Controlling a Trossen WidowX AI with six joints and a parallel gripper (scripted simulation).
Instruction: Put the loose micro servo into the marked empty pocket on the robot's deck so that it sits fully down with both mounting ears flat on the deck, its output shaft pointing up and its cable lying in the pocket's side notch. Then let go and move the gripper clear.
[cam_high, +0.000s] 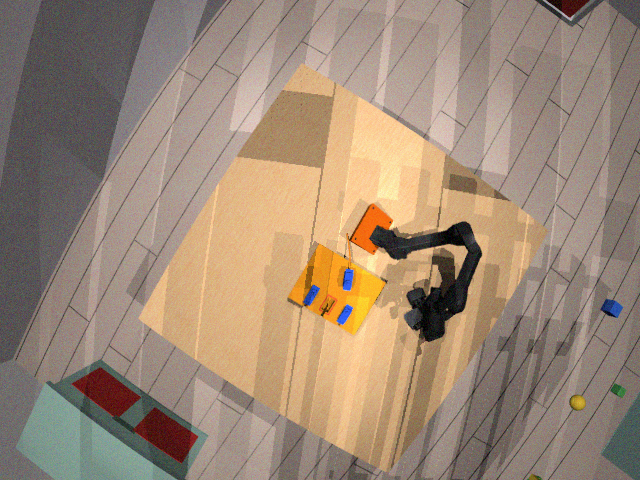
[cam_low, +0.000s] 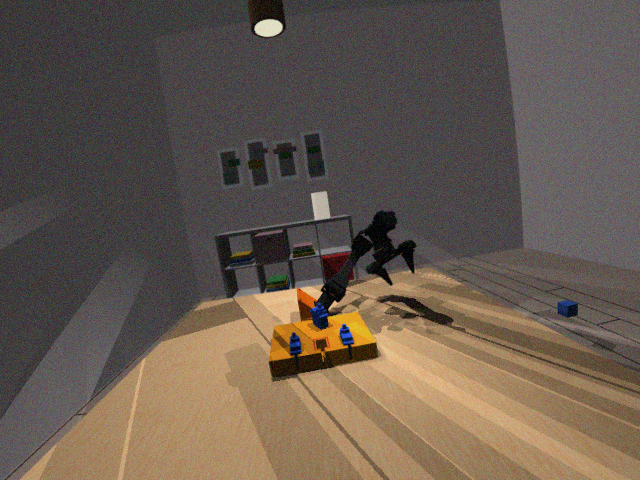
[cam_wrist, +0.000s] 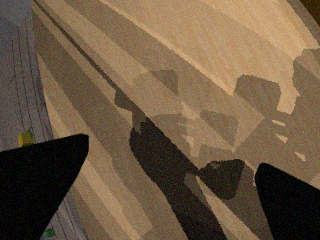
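Now: the orange robot deck 2 cm ahead of my gripper tip, 31 cm to the right of it and 13 cm below it.
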